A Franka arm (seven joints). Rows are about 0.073 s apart.
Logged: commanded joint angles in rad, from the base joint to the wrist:
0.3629, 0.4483, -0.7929, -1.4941, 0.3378, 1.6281, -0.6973
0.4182, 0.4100, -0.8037, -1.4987, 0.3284, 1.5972, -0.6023
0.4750, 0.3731, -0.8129, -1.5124, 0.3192, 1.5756, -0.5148
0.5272, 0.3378, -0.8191, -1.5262, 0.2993, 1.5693, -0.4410
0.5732, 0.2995, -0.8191, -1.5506, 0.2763, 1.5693, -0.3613
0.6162, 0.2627, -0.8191, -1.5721, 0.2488, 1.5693, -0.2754
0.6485, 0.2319, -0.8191, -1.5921, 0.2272, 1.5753, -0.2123
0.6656, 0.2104, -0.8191, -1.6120, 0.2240, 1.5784, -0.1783
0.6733, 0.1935, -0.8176, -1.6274, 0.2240, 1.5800, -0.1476
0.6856, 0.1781, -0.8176, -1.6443, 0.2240, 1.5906, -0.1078
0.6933, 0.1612, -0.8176, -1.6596, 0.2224, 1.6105, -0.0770
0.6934, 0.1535, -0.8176, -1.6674, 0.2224, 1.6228, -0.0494
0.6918, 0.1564, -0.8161, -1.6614, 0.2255, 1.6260, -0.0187
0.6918, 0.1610, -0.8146, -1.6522, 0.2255, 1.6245, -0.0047
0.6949, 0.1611, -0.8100, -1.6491, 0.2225, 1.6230, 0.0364
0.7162, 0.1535, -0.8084, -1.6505, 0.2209, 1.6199, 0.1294
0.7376, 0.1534, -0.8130, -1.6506, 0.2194, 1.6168, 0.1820
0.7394, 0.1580, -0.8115, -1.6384, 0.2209, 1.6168, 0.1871
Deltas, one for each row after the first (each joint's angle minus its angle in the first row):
0.0553, -0.0383, -0.0108, -0.0046, -0.0094, -0.0309, 0.0950
0.1121, -0.0752, -0.0200, -0.0183, -0.0186, -0.0525, 0.1825
0.1643, -0.1105, -0.0262, -0.0321, -0.0385, -0.0588, 0.2563
0.2103, -0.1488, -0.0262, -0.0565, -0.0615, -0.0588, 0.3360
0.2533, -0.1856, -0.0262, -0.0780, -0.0890, -0.0588, 0.4219
0.2856, -0.2164, -0.0262, -0.0980, -0.1106, -0.0528, 0.4850
0.3027, -0.2379, -0.0262, -0.1179, -0.1138, -0.0497, 0.5190
0.3104, -0.2548, -0.0247, -0.1333, -0.1138, -0.0481, 0.5497
0.3227, -0.2702, -0.0247, -0.1502, -0.1138, -0.0375, 0.5895
0.3304, -0.2871, -0.0247, -0.1655, -0.1154, -0.0176, 0.6203
0.3305, -0.2948, -0.0247, -0.1733, -0.1154, -0.0053, 0.6479
0.3289, -0.2919, -0.0232, -0.1673, -0.1123, -0.0021, 0.6786
0.3289, -0.2873, -0.0217, -0.1581, -0.1123, -0.0036, 0.6926
0.3320, -0.2872, -0.0171, -0.1550, -0.1153, -0.0051, 0.7337
0.3533, -0.2948, -0.0155, -0.1564, -0.1169, -0.0082, 0.8267
0.3747, -0.2949, -0.0201, -0.1565, -0.1184, -0.0113, 0.8793
0.3765, -0.2903, -0.0186, -0.1443, -0.1169, -0.0113, 0.8844

